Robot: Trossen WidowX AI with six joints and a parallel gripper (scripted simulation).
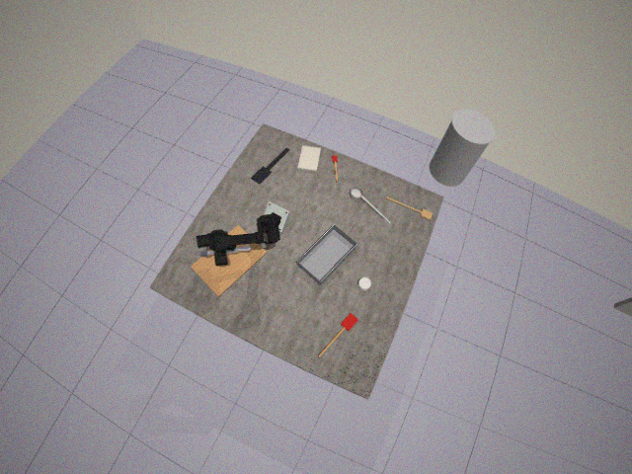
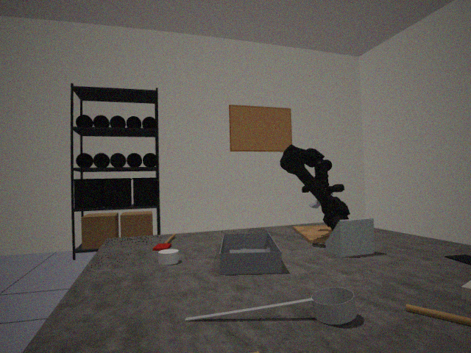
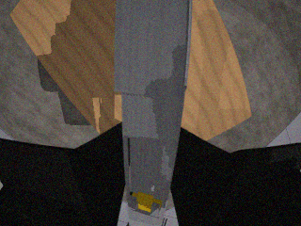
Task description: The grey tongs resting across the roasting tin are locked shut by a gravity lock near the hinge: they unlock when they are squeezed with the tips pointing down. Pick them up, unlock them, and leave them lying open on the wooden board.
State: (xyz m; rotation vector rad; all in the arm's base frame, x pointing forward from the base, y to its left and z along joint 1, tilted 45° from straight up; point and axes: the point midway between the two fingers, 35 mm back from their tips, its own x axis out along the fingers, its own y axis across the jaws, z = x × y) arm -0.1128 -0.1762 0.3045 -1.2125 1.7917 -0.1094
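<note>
Now: the yellow lock piece 4 cm above my gripper tip, 2 cm to the right of it and 2 cm behind it. The rest, counted from my gripper tip: wooden board: 12 cm below, 3 cm to the left, 1 cm ahead; then black spatula: 67 cm to the left, 14 cm behind, 13 cm below; then roasting tin: 46 cm ahead, 33 cm to the left, 10 cm below.
</note>
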